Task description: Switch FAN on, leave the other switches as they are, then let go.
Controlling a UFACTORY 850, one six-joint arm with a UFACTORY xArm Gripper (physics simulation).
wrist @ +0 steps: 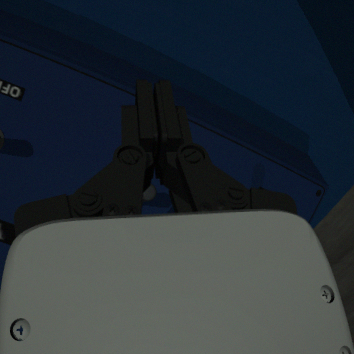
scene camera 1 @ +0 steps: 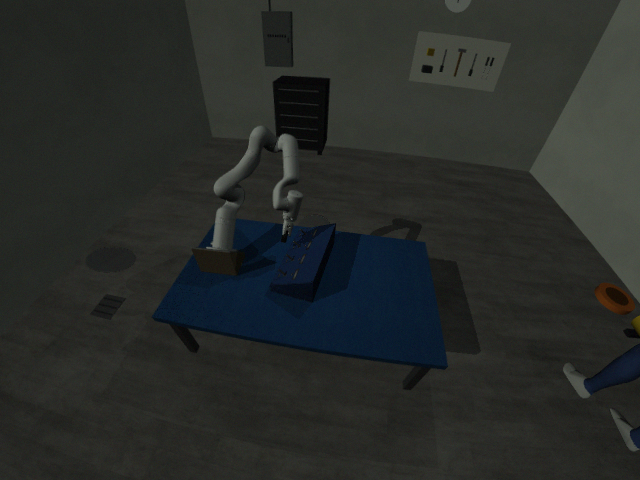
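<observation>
The blue sloped switch panel [scene camera 1: 316, 249] [wrist: 70, 120] stands on the table, with several small toggle switches on its face. My gripper [scene camera 1: 283, 240] [wrist: 149, 101] is shut and empty, at the panel's far left end in the scene view. In the wrist view its fingers stand over the panel, near its long edge. A pale switch tip [wrist: 149, 192] shows between the finger linkages; its base and name label are hidden. An OFF label [wrist: 11, 91] shows at the left edge, with part of another switch below it. The FAN label does not show legibly, and its switch position cannot be told.
The blue table [scene camera 1: 372, 304] carries the panel and the arm's base. A brown board [scene camera 1: 217, 261] stands at the base. A dark drawer cabinet [scene camera 1: 301, 108] stands behind. A person's legs [scene camera 1: 615, 369] and an orange ring-shaped thing [scene camera 1: 602, 295] show at the right.
</observation>
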